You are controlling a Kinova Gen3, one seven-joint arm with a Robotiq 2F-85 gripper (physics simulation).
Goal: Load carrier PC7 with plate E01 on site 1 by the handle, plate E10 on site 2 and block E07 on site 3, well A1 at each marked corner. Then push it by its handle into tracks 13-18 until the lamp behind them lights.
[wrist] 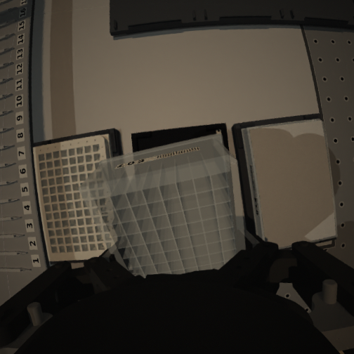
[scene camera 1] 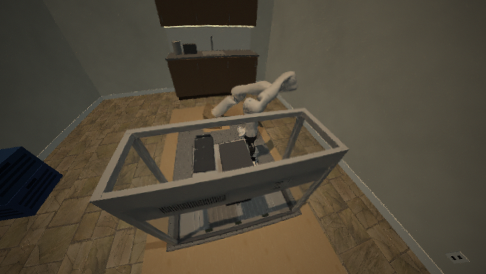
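Seen in the pictures: gripper, fingertip midpoint: [scene camera 1: 249,150]; arm's base at its link origin: [scene camera 1: 215,113].
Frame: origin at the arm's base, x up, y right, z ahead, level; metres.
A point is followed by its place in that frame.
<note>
My gripper [scene camera 1: 254,156] {x 0.010, y -0.249, z 0.458 m} [wrist: 182,247] is shut on a clear deep-well block [wrist: 175,200], its fingers at the block's two sides. The block sits over a black nest [wrist: 175,135]; its upside-down label is hard to read. To its left in the wrist view is a pale gridded plate [wrist: 75,200]; to its right a flat-topped pale plate [wrist: 295,185] lies in another black nest. The dark carrier [scene camera 1: 204,155] {x -0.045, y 0.049, z 0.441 m} [wrist: 230,17] lies across a pale surface from them, partly cut off in the wrist view. Whether the block touches its nest is hidden. The lamp is not discernible.
Numbered tracks [wrist: 12,150] run along the left in the wrist view. A grey open frame [scene camera 1: 215,120] {x 0.424, y -0.093, z 0.700 m} stands around the near deck, its beams above it. A perforated deck [wrist: 330,90] lies at right in the wrist view. A blue crate [scene camera 1: 25,182] stands far left.
</note>
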